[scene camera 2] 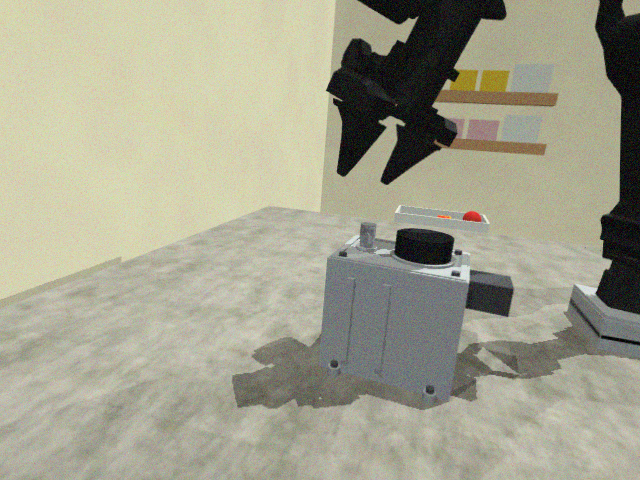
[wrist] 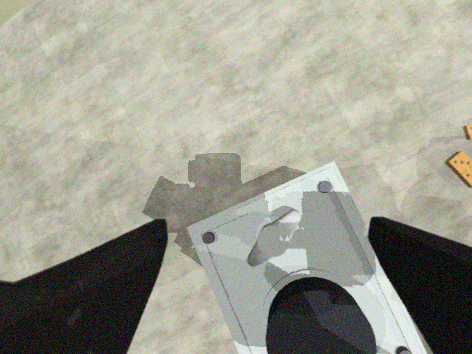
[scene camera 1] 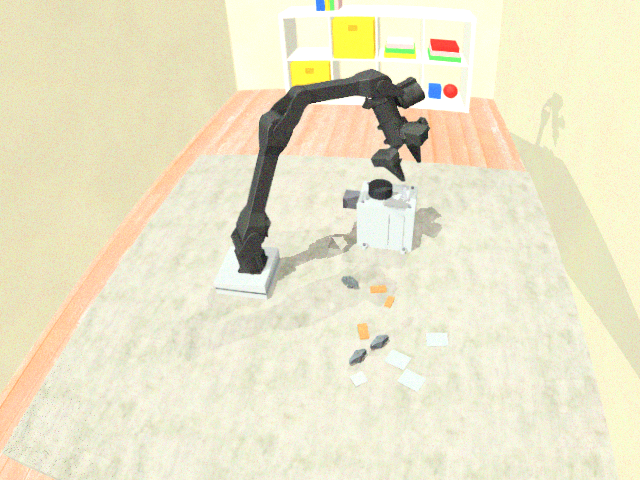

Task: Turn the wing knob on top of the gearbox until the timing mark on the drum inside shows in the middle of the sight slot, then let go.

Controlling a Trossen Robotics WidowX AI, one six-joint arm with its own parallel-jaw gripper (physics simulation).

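Frame: origin at the arm's base, x left, y back, z up, level; centimetres.
Seen in the pictures: gripper, fingertip midpoint: (scene camera 2: pixel 363 179) (wrist: pixel 267 228) (scene camera 1: pixel 411 171); arm's base, link origin: (scene camera 2: pixel 626 305) (scene camera 1: pixel 253 264).
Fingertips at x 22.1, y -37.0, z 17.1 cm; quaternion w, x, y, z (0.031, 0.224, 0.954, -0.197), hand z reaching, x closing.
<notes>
Pixels of each thing's top centre, then the offset from my fingertips to it. "spot": a spot on its surface instead.
- pale grey gearbox, top centre: (wrist: pixel 321 352) (scene camera 2: pixel 426 229) (scene camera 1: pixel 380 183) dy +8.1, dx +0.8, dz -4.8 cm
- wide black round cap, surface spot: (wrist: pixel 320 320) (scene camera 1: pixel 385 187) spot: dy +6.8, dx +0.1, dz -5.5 cm
- dark block, surface spot: (scene camera 2: pixel 490 293) spot: dy +15.7, dx +3.1, dz -10.3 cm
The pale grey gearbox (scene camera 1: pixel 374 227) (scene camera 2: pixel 387 330) (wrist: pixel 227 267) stands upright on the mat. Its small grey wing knob (scene camera 2: pixel 367 236) (wrist: pixel 274 239) rises from the top; in the wrist view its wing lies diagonally, partly in shadow. A wide black round cap (scene camera 1: pixel 380 189) (scene camera 2: pixel 423 246) (wrist: pixel 320 320) sits beside the knob. My gripper (scene camera 1: pixel 411 170) (scene camera 2: pixel 362 178) (wrist: pixel 267 228) is open and empty, above the gearbox top and apart from it. In the wrist view the knob shows between the two fingers. The sight slot and timing mark cannot be made out.
A dark block (scene camera 1: pixel 351 199) (scene camera 2: pixel 490 293) sticks out from the gearbox side near the arm's base (scene camera 1: pixel 242 281). Grey stones (scene camera 1: pixel 379 341), orange pieces (scene camera 1: pixel 362 331) (wrist: pixel 462 167) and pale squares (scene camera 1: pixel 411 379) lie on the mat. A white tray (scene camera 2: pixel 439 224) holding a red ball stands behind.
</notes>
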